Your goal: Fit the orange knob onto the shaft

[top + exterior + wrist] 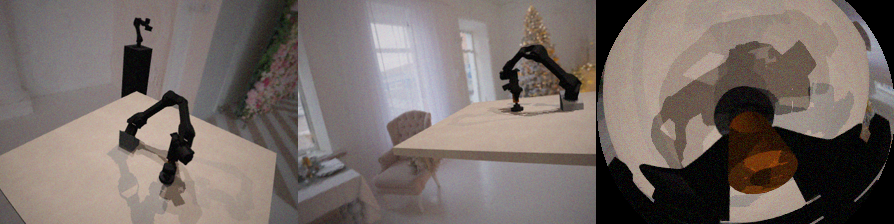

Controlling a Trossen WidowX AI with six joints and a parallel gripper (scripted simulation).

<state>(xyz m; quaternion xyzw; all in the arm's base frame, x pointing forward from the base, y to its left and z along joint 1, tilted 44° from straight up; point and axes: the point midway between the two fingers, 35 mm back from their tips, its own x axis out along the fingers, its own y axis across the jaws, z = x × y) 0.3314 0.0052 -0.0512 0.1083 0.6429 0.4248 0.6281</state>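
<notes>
Right now my gripper tip is 20 mm below the orange knob. Round my gripper tip: dark round pedestal 40 mm below.
</notes>
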